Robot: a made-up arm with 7 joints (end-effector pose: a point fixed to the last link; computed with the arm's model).
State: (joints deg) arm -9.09 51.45 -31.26 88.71 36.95 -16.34 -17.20
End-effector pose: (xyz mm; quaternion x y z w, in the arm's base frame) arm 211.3 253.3 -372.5 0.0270 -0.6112 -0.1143 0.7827
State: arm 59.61 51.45 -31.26 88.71 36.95 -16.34 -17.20
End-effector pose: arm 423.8 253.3 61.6 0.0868 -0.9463 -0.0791 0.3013
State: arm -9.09 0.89 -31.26 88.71 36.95 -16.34 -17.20
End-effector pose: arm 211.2 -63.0 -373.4 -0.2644 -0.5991 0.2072 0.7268
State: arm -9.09 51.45 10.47 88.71 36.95 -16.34 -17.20
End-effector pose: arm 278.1 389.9 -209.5 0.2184 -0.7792 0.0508 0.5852
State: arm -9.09 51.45 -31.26 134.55 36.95 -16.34 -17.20
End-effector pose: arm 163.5 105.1 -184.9 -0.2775 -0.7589 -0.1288 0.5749
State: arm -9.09 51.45 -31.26 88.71 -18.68 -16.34 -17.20
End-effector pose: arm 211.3 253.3 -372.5 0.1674 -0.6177 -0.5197 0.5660
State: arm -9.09 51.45 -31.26 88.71 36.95 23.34 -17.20
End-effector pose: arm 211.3 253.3 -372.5 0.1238 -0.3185 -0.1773 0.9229
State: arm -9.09 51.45 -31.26 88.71 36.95 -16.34 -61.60
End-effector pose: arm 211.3 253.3 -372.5 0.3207 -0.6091 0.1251 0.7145
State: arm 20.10 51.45 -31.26 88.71 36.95 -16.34 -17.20
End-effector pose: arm 366.1 253.3 -222.1 0.0549 -0.7887 -0.1038 0.6034
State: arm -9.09 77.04 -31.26 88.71 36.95 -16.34 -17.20
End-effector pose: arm 227.3 382.2 -272.2 0.1761 -0.5720 -0.2725 0.7534
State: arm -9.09 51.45 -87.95 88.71 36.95 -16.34 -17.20
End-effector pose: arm -60.4 159.6 -448.1 -0.2339 -0.2605 -0.3107 0.8837
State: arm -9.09 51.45 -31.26 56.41 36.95 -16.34 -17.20
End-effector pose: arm 154.2 400.1 -446.7 0.2418 -0.4471 -0.0930 0.8561
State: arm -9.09 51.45 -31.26 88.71 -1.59 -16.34 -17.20
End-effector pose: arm 211.3 253.3 -372.5 0.1270 -0.6315 -0.4040 0.6495
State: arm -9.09 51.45 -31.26 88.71 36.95 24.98 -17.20
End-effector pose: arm 211.3 253.3 -372.5 0.1275 -0.3053 -0.1795 0.9264
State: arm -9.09 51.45 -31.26 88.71 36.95 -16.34 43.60
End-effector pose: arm 211.3 253.3 -372.5 -0.3728 -0.4693 -0.4079 0.6887
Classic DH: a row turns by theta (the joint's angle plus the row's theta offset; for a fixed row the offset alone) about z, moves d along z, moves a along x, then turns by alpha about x. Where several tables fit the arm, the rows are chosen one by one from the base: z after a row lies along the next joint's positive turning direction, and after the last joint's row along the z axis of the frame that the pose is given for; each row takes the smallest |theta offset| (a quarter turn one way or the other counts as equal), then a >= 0, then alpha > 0; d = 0 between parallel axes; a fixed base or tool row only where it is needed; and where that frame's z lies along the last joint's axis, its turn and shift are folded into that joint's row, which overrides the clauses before.
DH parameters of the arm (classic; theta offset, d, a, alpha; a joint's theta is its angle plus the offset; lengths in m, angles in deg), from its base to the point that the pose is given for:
base (fixed): 0 0 0 90
joint 1: 90 -0.0942 0 90
joint 2: 90 0 0 90
joint 3: 90 -0.3258 0 90
joint 4: 0 0 0 -90
joint 5: 0 -0.313 0 -90
joint 6: -90 0 0 90
joint 7: 90 0 0 90
tool (fixed): -90 0 0 0

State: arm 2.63 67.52 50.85 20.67 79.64 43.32 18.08
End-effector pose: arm 76.9 698.6 -154.0 -0.1638 -0.5726 0.5871 0.5483
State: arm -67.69 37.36 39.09 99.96 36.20 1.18 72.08
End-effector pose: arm 0.2 413.6 -258.6 -0.3353 -0.3537 -0.2492 0.8369
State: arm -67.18 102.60 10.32 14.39 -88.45 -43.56 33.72
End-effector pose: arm 168.7 705.0 -12.0 -0.0884 0.7217 -0.6192 0.2965
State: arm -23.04 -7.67 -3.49 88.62 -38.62 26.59 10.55
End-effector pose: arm 159.1 30.8 -423.9 0.0884 -0.3128 -0.2365 0.9157
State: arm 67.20 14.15 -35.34 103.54 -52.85 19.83 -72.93
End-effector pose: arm 361.6 -14.7 117.3 -0.4515 0.8205 -0.2833 0.2065
